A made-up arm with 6 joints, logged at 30 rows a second.
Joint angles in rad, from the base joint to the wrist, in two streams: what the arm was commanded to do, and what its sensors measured. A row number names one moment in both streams.
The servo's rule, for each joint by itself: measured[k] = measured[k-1] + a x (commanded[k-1-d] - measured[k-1]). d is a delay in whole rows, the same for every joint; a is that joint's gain. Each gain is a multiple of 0.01, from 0.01 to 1. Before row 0 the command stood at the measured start. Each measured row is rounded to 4 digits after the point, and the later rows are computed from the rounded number. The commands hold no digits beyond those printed.
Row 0, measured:
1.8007, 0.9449, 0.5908, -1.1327, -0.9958, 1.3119
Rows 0 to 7, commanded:
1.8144, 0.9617, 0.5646, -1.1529, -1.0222, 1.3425
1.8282, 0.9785, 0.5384, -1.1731, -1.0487, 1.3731
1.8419, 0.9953, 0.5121, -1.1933, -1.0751, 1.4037
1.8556, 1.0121, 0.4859, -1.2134, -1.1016, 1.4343
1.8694, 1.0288, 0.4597, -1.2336, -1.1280, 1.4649
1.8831, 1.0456, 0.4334, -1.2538, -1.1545, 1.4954
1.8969, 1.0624, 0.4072, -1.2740, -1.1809, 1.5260
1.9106, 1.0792, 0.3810, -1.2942, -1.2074, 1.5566
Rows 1 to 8, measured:
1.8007, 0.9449, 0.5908, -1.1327, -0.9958, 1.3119
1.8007, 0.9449, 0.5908, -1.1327, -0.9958, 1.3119
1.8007, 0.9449, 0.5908, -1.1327, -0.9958, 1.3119
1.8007, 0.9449, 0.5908, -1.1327, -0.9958, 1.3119
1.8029, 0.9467, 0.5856, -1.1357, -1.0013, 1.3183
1.8069, 0.9502, 0.5762, -1.1413, -1.0113, 1.3298
1.8125, 0.9552, 0.5634, -1.1491, -1.0247, 1.3453
1.8194, 0.9615, 0.5479, -1.1587, -1.0408, 1.3640
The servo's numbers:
d 4
a 0.16 0.11 0.20 0.15 0.21 0.21

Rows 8 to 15, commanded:
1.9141, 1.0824, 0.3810, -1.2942, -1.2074, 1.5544
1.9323, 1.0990, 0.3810, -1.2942, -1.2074, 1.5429
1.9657, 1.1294, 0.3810, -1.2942, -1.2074, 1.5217
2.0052, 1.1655, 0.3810, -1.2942, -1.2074, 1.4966
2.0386, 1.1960, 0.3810, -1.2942, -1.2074, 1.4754
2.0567, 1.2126, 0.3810, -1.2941, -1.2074, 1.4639
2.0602, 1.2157, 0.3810, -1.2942, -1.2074, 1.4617
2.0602, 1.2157, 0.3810, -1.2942, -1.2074, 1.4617
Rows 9 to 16, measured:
1.8274, 0.9689, 0.5303, -1.1699, -1.0591, 1.3852
1.8363, 0.9773, 0.5109, -1.1825, -1.0791, 1.4083
1.8460, 0.9867, 0.4902, -1.1962, -1.1005, 1.4330
1.8563, 0.9969, 0.4684, -1.2109, -1.1229, 1.4590
1.8655, 1.0063, 0.4509, -1.2234, -1.1406, 1.4790
1.8762, 1.0165, 0.4369, -1.2340, -1.1546, 1.4924
1.8905, 1.0289, 0.4257, -1.2430, -1.1657, 1.4986
1.9089, 1.0439, 0.4168, -1.2507, -1.1745, 1.4982

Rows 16 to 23, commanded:
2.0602, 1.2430, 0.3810, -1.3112, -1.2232, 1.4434
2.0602, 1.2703, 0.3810, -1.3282, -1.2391, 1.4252
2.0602, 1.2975, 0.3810, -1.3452, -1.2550, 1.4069
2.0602, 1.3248, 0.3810, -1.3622, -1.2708, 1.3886
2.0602, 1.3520, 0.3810, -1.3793, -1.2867, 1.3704
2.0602, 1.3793, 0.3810, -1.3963, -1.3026, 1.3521
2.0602, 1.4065, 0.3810, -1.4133, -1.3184, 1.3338
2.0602, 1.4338, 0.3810, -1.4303, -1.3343, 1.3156
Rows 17 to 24, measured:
1.9297, 1.0606, 0.4096, -1.2572, -1.1814, 1.4934
1.9500, 1.0773, 0.4039, -1.2627, -1.1869, 1.4872
1.9676, 1.0925, 0.3993, -1.2674, -1.1912, 1.4818
1.9824, 1.1061, 0.3956, -1.2714, -1.1946, 1.4776
1.9948, 1.1212, 0.3927, -1.2774, -1.2006, 1.4704
2.0053, 1.1376, 0.3904, -1.2850, -1.2087, 1.4609
2.0141, 1.1552, 0.3885, -1.2940, -1.2184, 1.4496
2.0215, 1.1739, 0.3870, -1.3042, -1.2294, 1.4368

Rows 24 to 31, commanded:
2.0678, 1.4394, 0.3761, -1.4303, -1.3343, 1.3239
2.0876, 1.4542, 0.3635, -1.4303, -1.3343, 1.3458
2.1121, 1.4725, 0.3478, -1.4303, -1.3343, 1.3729
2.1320, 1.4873, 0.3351, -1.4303, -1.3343, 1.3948
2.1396, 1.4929, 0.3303, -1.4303, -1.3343, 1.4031
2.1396, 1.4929, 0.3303, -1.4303, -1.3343, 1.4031
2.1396, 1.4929, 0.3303, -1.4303, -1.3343, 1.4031
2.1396, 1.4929, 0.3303, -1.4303, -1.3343, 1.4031
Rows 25 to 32, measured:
2.0277, 1.1935, 0.3858, -1.3155, -1.2414, 1.4229
2.0329, 1.2139, 0.3848, -1.3276, -1.2543, 1.4080
2.0373, 1.2351, 0.3840, -1.3405, -1.2678, 1.3924
2.0410, 1.2570, 0.3834, -1.3540, -1.2818, 1.3763
2.0453, 1.2771, 0.3819, -1.3654, -1.2928, 1.3653
2.0521, 1.2966, 0.3782, -1.3751, -1.3015, 1.3612
2.0617, 1.3159, 0.3721, -1.3834, -1.3084, 1.3637
2.0729, 1.3348, 0.3647, -1.3904, -1.3138, 1.3702

